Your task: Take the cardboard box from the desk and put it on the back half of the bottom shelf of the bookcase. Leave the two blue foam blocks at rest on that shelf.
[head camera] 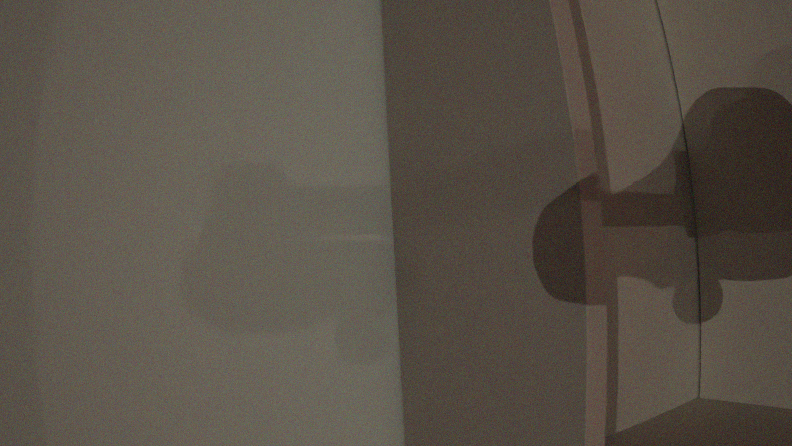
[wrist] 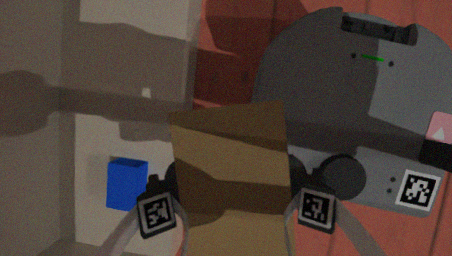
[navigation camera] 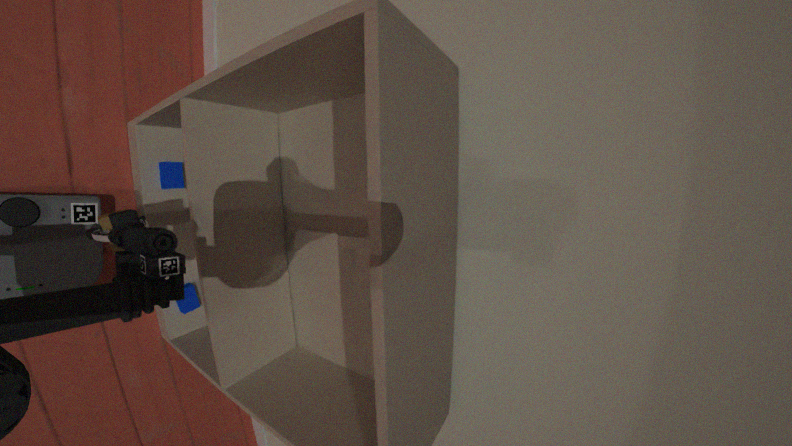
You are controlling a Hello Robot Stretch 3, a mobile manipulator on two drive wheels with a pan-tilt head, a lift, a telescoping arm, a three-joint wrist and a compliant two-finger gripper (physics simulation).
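Places are measured from the robot's base along level axes (x ahead, y left, z up), in centimetres.
Pixels of known places: gripper, fingertip midpoint: [wrist: 236,176]; robot's base at its link origin: [wrist: 314,153] [navigation camera: 20,211].
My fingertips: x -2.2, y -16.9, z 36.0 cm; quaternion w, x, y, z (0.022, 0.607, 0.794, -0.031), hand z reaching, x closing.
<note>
Ahead of a thing's pixels: the offset from my fingertips to its middle. "*": to the spot under its first point. Level surfaces: height alone.
My gripper [wrist: 236,176] [navigation camera: 103,229] is shut on the tan cardboard box @(dx -0.9, dy -0.2, dz +3.3 cm) [wrist: 230,160] [navigation camera: 105,222], whose sides touch both fingers in the wrist view. In the navigation view, the box is mostly hidden by the wrist and is outside the bookcase @(* dx +13.3, dy -19.4, dz +70.0 cm) [navigation camera: 412,166] [head camera: 482,360], between its bottom shelf @(dz -26.0 cm) [navigation camera: 157,142] [wrist: 95,225] and my base. One blue foam block @(dx +14.7, dy -20.2, dz -23.8 cm) [navigation camera: 171,175] is on that shelf. The other blue foam block @(dx -29.7, dy -24.2, dz -23.8 cm) [navigation camera: 188,298] is there too, partly behind the wrist. One block [wrist: 127,184] shows left of the gripper in the wrist view. The desk does not show.
My base [navigation camera: 49,246] [wrist: 320,80] stands on the red plank floor @(dz -36.0 cm) [navigation camera: 94,83] [wrist: 400,240] in front of the shelf. The shelf board @(dz +15.6 cm) [navigation camera: 249,332] above the bottom compartment and the bookcase's front edge are close to the wrist. A wall [navigation camera: 609,332] is beyond the bookcase.
</note>
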